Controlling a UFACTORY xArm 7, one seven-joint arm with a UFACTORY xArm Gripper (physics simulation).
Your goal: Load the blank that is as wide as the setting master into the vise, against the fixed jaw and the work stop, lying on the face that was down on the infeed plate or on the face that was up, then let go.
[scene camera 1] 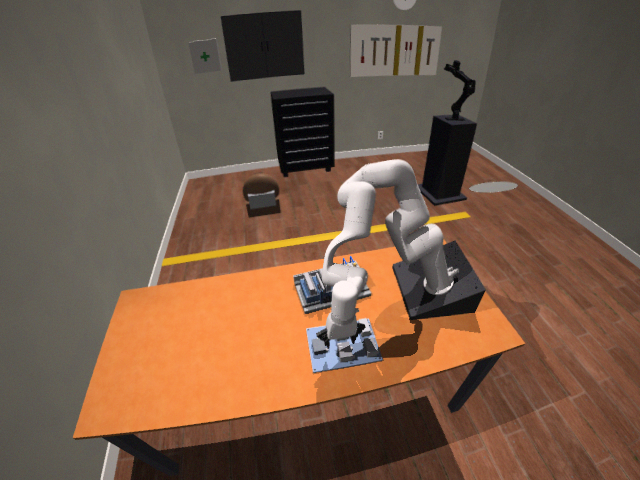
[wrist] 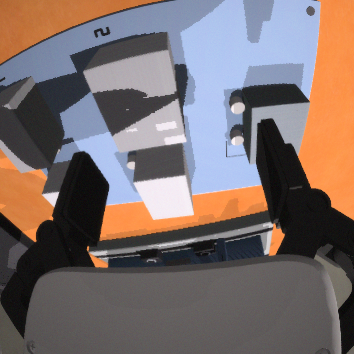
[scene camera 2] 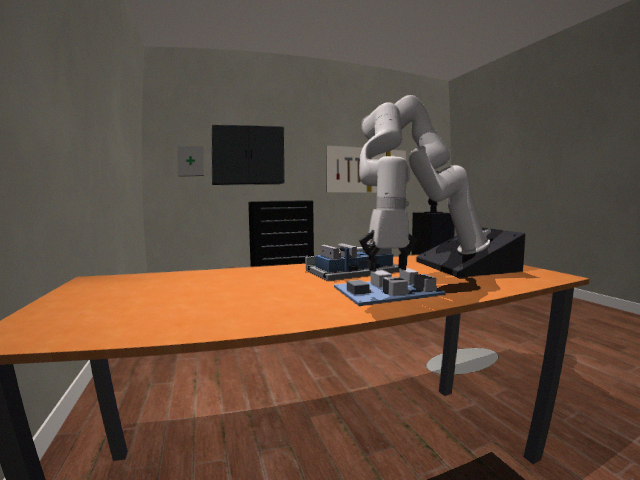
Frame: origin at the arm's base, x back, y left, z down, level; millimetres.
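Where they show: gripper, fingertip midpoint: (scene camera 1: 339, 343) (wrist: 172, 154) (scene camera 2: 387, 270); arm's base at its link origin: (scene camera 1: 438, 282) (scene camera 2: 474, 247).
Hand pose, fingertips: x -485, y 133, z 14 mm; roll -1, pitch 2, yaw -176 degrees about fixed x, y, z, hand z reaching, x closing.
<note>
Each offset is from my fingertips to the top centre of the thing. Level surfaces: height alone.
The light-blue infeed plate (scene camera 1: 313, 364) (scene camera 2: 361, 299) (wrist: 210, 170) bears several grey blanks. A low blank {dy -38, dx -69, dz +34 mm} (scene camera 1: 319, 346) (scene camera 2: 357, 287) (wrist: 280, 125) lies at its left in the scene views, beside two pins in the wrist view. A large blank {dy +17, dx +13, dz +23 mm} (scene camera 1: 345, 356) (scene camera 2: 395, 286) (wrist: 135, 100) is at front middle, with a smaller blank {dy -73, dx +27, dz +23 mm} (scene camera 2: 381, 278) (wrist: 162, 192) behind it. My gripper (scene camera 1: 341, 339) (scene camera 2: 387, 268) (wrist: 172, 154) is open and empty above the plate, its fingers spread over the middle blanks. The blue vise {dy -311, dx +66, dz -32 mm} (scene camera 1: 311, 292) (scene camera 2: 330, 264) stands behind; my arm partly hides it. Which block is the setting master is unclear.
Another blank {dy +27, dx +108, dz +23 mm} (scene camera 1: 370, 347) (scene camera 2: 426, 283) (wrist: 30, 125) stands at the plate's right, and a smaller one {dy -62, dx +119, dz +23 mm} (scene camera 1: 366, 330) (scene camera 2: 408, 276) (wrist: 57, 184) at its back right. The black arm base (scene camera 1: 444, 304) (scene camera 2: 496, 258) stands at the right on the orange table {dz +67 mm} (scene camera 1: 206, 361) (scene camera 2: 180, 310).
</note>
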